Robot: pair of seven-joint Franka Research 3 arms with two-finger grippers.
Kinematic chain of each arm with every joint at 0, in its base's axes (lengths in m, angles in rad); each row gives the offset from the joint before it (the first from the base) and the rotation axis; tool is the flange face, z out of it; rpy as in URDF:
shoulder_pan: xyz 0 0 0.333 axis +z
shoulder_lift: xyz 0 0 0 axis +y
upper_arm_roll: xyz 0 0 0.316 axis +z
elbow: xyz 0.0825 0 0 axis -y
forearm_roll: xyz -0.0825 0 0.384 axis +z
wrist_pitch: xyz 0 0 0 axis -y
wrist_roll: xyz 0.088 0 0 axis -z
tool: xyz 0 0 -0.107 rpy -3.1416 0 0
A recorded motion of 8 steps. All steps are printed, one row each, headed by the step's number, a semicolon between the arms.
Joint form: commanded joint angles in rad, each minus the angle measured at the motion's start. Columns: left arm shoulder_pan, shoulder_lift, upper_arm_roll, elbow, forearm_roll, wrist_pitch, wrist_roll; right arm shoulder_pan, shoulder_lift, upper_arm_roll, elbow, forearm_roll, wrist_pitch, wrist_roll.
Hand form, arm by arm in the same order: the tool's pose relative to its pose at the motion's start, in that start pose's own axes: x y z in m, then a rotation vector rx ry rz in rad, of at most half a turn. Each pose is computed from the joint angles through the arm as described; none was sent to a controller.
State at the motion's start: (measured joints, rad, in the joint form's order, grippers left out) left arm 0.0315 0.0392 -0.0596 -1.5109 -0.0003 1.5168 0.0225; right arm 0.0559 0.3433 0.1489 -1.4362 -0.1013 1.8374 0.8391
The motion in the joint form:
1: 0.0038 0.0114 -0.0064 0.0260 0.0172 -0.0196 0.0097; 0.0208 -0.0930 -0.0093 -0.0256 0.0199 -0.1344 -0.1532
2: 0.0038 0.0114 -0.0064 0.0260 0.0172 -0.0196 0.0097; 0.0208 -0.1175 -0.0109 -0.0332 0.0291 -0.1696 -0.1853
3: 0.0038 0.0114 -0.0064 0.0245 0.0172 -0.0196 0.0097; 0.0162 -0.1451 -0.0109 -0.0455 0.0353 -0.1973 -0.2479
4: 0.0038 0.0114 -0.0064 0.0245 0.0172 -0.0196 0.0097; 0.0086 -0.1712 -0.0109 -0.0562 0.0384 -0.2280 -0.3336
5: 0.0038 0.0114 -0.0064 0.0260 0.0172 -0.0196 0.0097; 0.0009 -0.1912 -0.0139 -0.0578 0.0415 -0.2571 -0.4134
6: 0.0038 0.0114 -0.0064 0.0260 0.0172 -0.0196 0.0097; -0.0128 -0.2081 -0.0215 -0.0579 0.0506 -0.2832 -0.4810
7: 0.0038 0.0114 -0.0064 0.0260 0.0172 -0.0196 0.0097; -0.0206 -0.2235 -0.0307 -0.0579 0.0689 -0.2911 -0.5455
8: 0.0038 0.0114 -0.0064 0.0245 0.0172 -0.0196 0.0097; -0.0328 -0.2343 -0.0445 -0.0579 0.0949 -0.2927 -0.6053
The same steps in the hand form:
1: 0.0015 -0.0008 -0.0041 0.0161 -0.0054 0.0111; -0.0288 0.0159 -0.0381 -0.0446 -0.0514 -0.1595
2: 0.0015 -0.0008 -0.0041 0.0161 -0.0054 0.0111; -0.0350 0.0224 -0.0474 -0.0527 -0.0694 -0.1882
3: 0.0015 -0.0008 -0.0034 0.0161 -0.0069 0.0111; -0.0400 0.0306 -0.0568 -0.0574 -0.0823 -0.2452
4: 0.0015 -0.0008 -0.0034 0.0161 -0.0069 0.0111; -0.0437 0.0403 -0.0654 -0.0643 -0.0970 -0.3226
5: 0.0015 -0.0008 -0.0041 0.0161 -0.0054 0.0111; -0.0446 0.0499 -0.0745 -0.0673 -0.1089 -0.3907
6: 0.0015 -0.0008 -0.0041 0.0161 -0.0054 0.0111; -0.0412 0.0626 -0.0821 -0.0646 -0.1234 -0.4357
7: 0.0015 -0.0008 -0.0041 0.0161 -0.0054 0.0111; -0.0389 0.0711 -0.0904 -0.0440 -0.1278 -0.4819
8: 0.0015 -0.0008 -0.0034 0.0161 -0.0069 0.0111; -0.0327 0.0816 -0.0961 -0.0157 -0.1331 -0.5145

